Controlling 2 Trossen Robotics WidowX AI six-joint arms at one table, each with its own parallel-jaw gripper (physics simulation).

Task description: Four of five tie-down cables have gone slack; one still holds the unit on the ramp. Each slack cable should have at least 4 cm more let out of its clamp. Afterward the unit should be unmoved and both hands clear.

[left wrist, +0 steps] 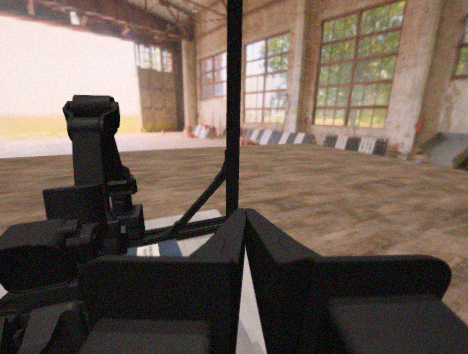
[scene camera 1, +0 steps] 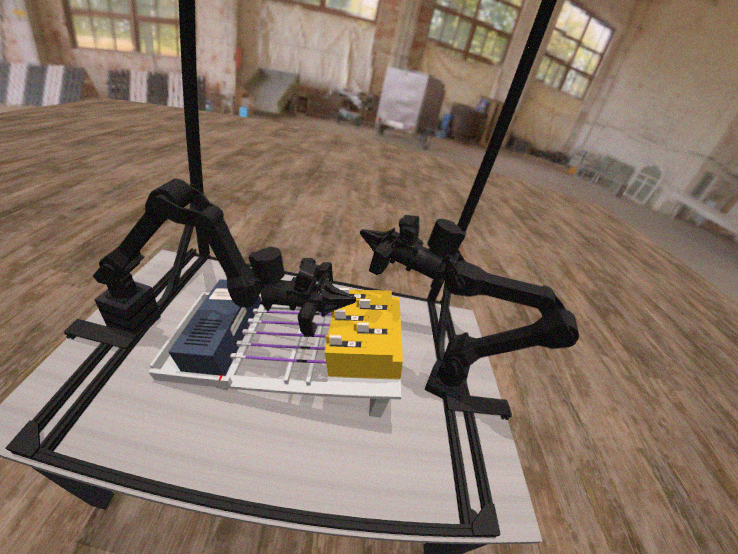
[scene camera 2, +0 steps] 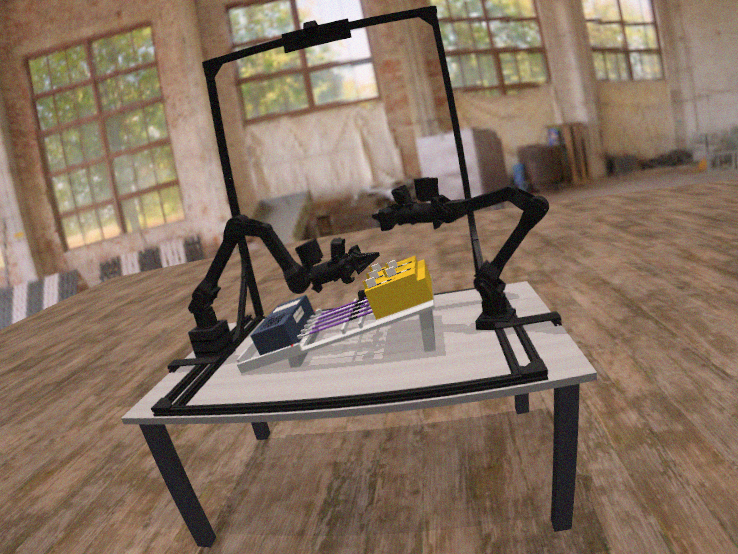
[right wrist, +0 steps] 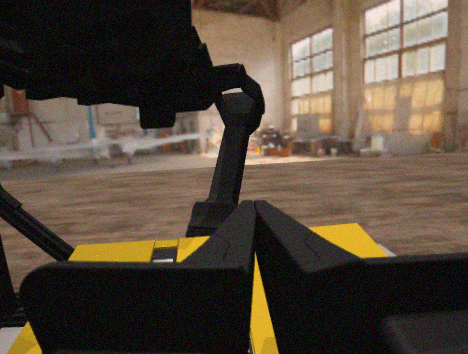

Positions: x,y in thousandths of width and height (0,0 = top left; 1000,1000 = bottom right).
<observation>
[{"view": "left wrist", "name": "left gripper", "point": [522,612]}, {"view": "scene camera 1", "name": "left gripper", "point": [488,418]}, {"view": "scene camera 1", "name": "right gripper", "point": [483,541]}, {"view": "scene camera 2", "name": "left gripper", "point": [505,391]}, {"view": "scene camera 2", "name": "right gripper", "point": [514,458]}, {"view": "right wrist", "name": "right gripper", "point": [540,597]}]
</observation>
